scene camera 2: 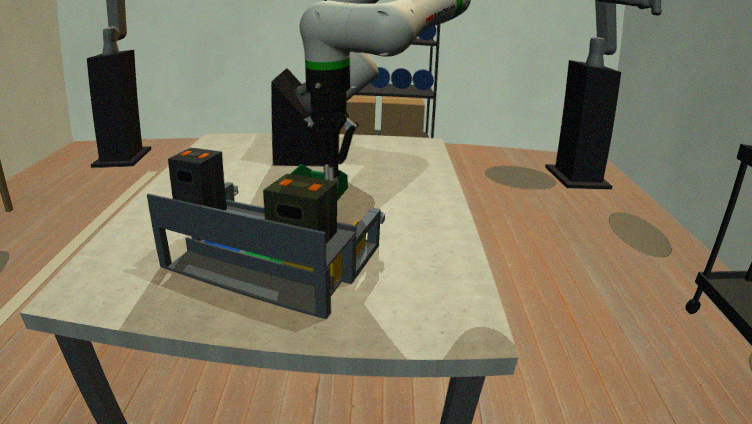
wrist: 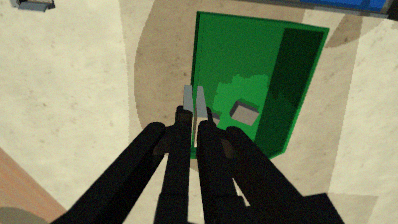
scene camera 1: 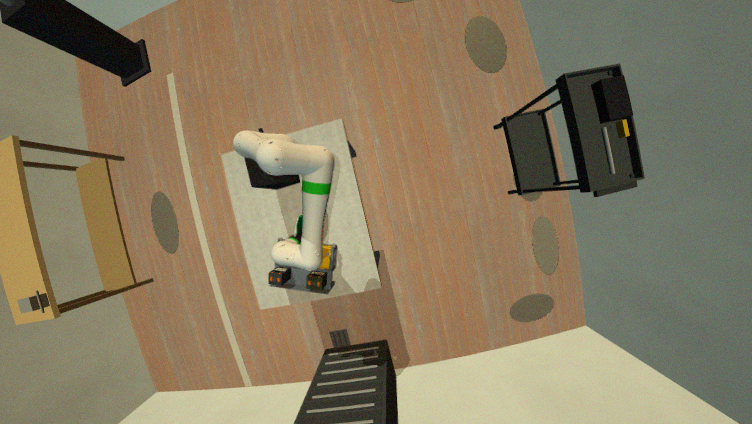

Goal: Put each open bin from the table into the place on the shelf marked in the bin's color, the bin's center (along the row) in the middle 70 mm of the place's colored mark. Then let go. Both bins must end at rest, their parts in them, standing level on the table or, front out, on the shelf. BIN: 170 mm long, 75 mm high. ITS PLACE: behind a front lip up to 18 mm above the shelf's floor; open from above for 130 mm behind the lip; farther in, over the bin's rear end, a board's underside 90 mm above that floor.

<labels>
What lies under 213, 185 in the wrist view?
My gripper.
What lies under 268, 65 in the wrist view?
A green bin.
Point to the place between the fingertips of my gripper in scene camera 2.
332, 189
</labels>
